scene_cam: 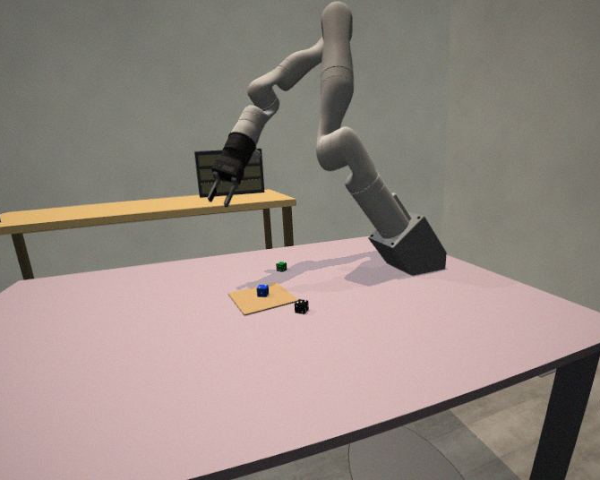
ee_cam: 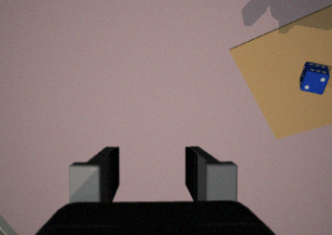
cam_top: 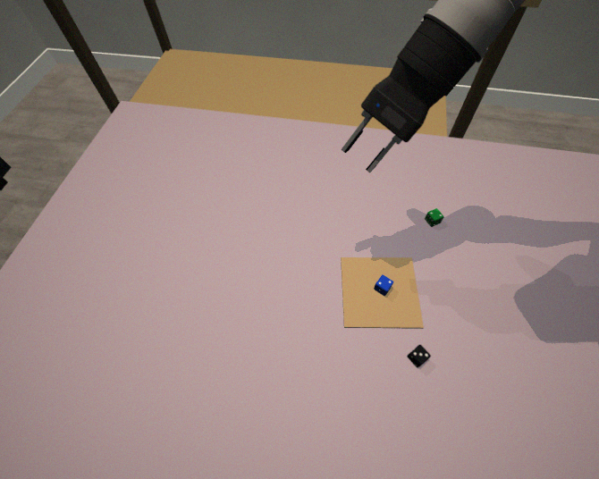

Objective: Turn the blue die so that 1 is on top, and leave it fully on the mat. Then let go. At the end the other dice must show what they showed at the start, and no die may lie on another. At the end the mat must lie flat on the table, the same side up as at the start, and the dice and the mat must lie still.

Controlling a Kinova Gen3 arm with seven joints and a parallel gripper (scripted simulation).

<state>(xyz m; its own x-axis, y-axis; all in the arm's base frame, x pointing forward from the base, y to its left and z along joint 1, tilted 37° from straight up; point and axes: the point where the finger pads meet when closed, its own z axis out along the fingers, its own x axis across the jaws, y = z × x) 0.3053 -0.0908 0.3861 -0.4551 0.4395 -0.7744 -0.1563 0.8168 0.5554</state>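
The blue die is 24 cm below my hand, 10 cm to the left of it and 7 cm behind it. Round my hand: tan mat: 25 cm below, 10 cm to the left, 6 cm behind; then black die: 24 cm below, 22 cm to the left, 13 cm behind; then green die: 24 cm below, 18 cm behind, 7 cm to the right.
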